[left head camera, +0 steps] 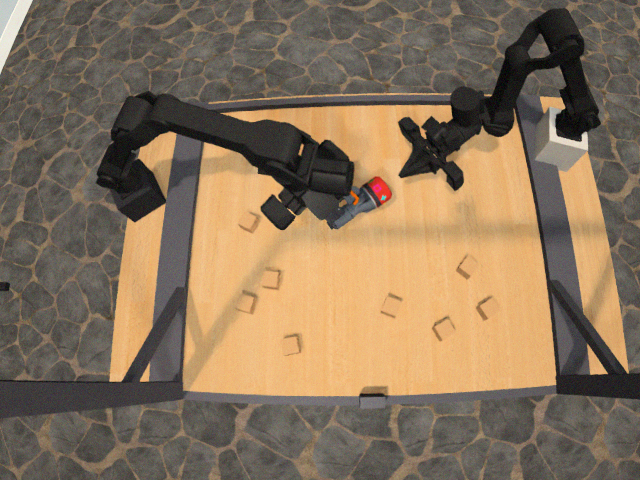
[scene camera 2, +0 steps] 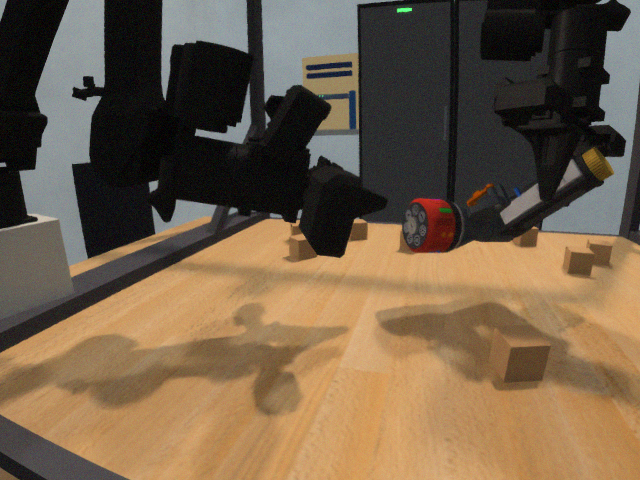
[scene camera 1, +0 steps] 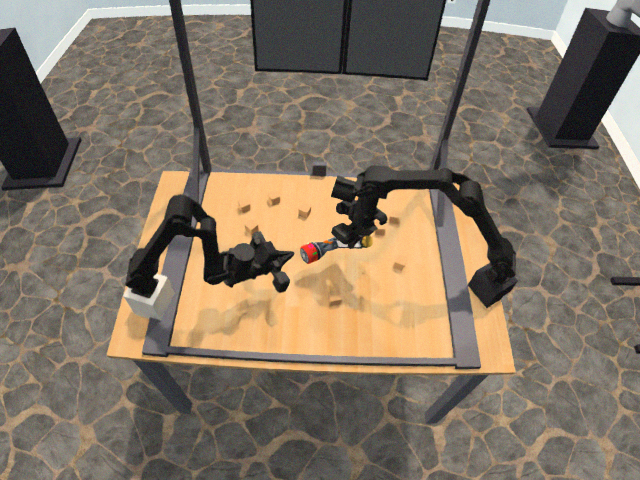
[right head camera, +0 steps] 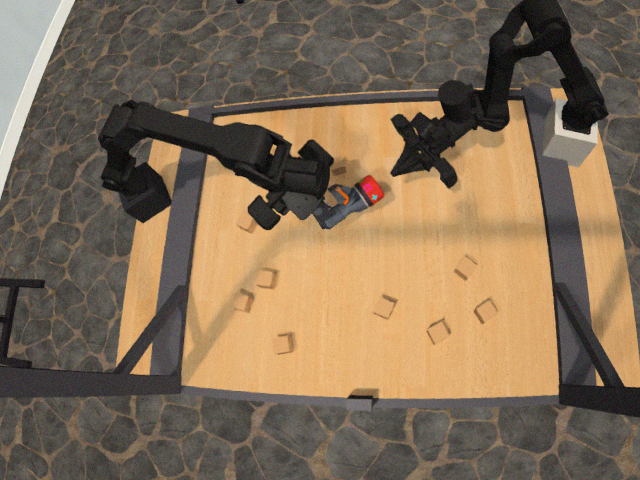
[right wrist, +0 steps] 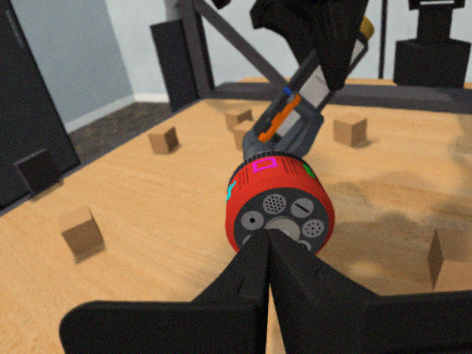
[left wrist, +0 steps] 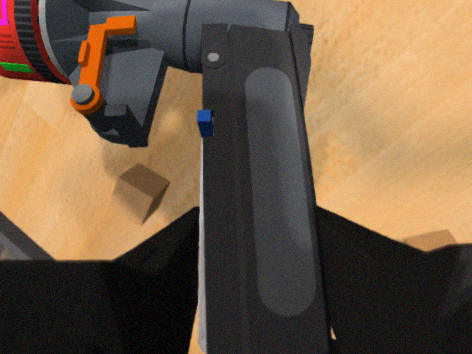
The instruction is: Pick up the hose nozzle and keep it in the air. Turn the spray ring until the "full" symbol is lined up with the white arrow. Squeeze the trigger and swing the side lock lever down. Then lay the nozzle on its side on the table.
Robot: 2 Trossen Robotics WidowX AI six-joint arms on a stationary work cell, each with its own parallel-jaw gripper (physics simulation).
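Places are measured from the left arm's base along level axes (x left, y down, z back), in millimetres.
Pixels of known places: left gripper, between the fingertips: (scene camera 2: 554, 203) (scene camera 1: 354, 245) (right wrist: 326, 90) (left wrist: 252, 215); right gripper, between the fingertips: (left head camera: 399, 176) (scene camera 2: 385, 203) (scene camera 1: 294, 253) (right head camera: 391, 175) (right wrist: 266, 239); left arm's base, origin of its link: (left head camera: 128, 183) (scene camera 1: 497, 275) (right head camera: 134, 186) (right wrist: 431, 41); right arm's base, origin of its link: (left head camera: 568, 127) (scene camera 2: 3, 224) (scene camera 1: 145, 286) (right head camera: 576, 120).
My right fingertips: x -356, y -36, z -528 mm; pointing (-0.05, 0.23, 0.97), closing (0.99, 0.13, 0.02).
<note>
For each thing: its top centre in the pictures, then the offset to it from my right fingertips. "pt": a spot on its surface instead.
- red spray ring, centre of its top: (right wrist: 271, 162) (scene camera 2: 432, 197) (right head camera: 367, 184) (left head camera: 377, 185) (scene camera 1: 310, 247) dx +6, dy -4, dz +53 mm
- orange lever, centre of its top: (left wrist: 69, 63) (scene camera 2: 479, 184) dx +16, dy -17, dz +106 mm
- yellow hose end, a spot on its surface: (scene camera 2: 597, 163) pt dx +101, dy -47, dz +180 mm
The hose nozzle has a grey body (left head camera: 356, 207) (right head camera: 343, 210) (left wrist: 240, 25), red spray ring (left head camera: 381, 190) (right head camera: 371, 189) (scene camera 1: 309, 253) (scene camera 2: 439, 225) (right wrist: 280, 175), orange lever (scene camera 2: 479, 194) (left wrist: 93, 60) and yellow hose end (scene camera 2: 597, 163). My left gripper (left wrist: 252, 215) (scene camera 2: 551, 193) is shut on its handle (left wrist: 227, 175) and holds it tilted above the table. The ring shows magenta, cyan and green marks in the right wrist view; the white arrow cannot be made out. My right gripper (right wrist: 266, 239) (scene camera 2: 383, 200) (left head camera: 402, 175) is shut, empty, and apart from the ring, in front of the spray face.
Several small wooden blocks lie on the table, including one (scene camera 2: 522, 356) (scene camera 1: 334, 299) below the arms and one (left head camera: 391, 304) farther toward the camera side. A dark frame rail (left head camera: 564, 268) runs along the table side. The right arm stands on a white base (left head camera: 560, 147).
</note>
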